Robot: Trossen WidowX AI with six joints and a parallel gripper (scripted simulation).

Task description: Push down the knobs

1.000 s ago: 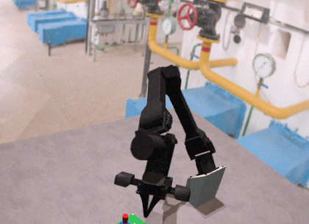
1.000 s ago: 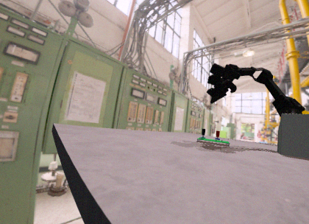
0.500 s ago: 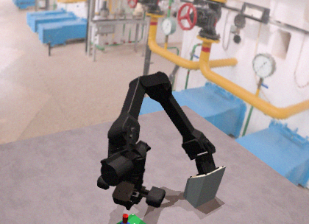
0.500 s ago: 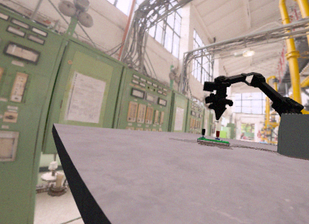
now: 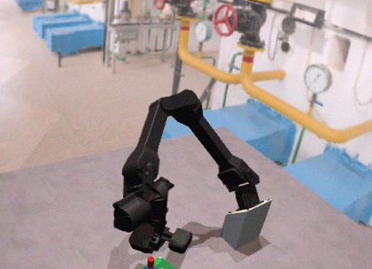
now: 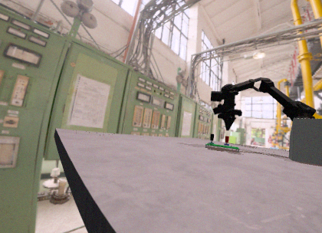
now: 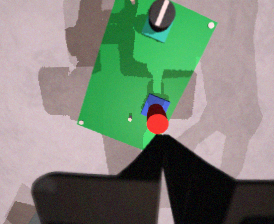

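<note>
Now: the red knob 50 mm below my gripper tip. The rest, counted from my gripper tip: black knob 70 mm ahead, 40 mm to the left, 40 mm below.
</note>
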